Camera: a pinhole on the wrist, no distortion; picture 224 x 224 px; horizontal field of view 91.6 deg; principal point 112.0 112.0 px. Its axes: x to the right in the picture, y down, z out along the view. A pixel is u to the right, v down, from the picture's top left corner.
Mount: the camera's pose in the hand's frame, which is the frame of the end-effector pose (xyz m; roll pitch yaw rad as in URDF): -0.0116 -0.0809 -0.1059 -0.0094 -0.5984 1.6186
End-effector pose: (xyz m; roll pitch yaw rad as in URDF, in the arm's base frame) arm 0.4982 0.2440 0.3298 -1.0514 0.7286 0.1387
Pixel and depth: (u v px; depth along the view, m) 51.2 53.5 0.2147
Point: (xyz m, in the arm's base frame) 0.7717 0.1382 0.4486
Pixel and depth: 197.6 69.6 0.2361
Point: 0.6318 0.4046 0.3873
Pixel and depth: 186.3 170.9 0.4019
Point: 0.4627 0.5260 0.6833
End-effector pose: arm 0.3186 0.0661 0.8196 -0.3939 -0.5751 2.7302
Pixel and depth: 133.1 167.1 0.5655
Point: 0.8522 -0.0194 1.0903
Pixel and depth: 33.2 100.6 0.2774
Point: 0.5237 0.3768 0.9734
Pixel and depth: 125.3 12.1 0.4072
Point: 0.2588 0.2379 1.3032
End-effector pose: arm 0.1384 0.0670 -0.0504 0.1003 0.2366 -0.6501
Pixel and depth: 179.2 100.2 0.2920
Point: 0.1228 -0.0701 0.1654
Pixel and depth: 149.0 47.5 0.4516
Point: 0.2596 -0.3164 0.2141
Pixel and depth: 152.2 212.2 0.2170
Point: -0.1001 0.0518 0.0979
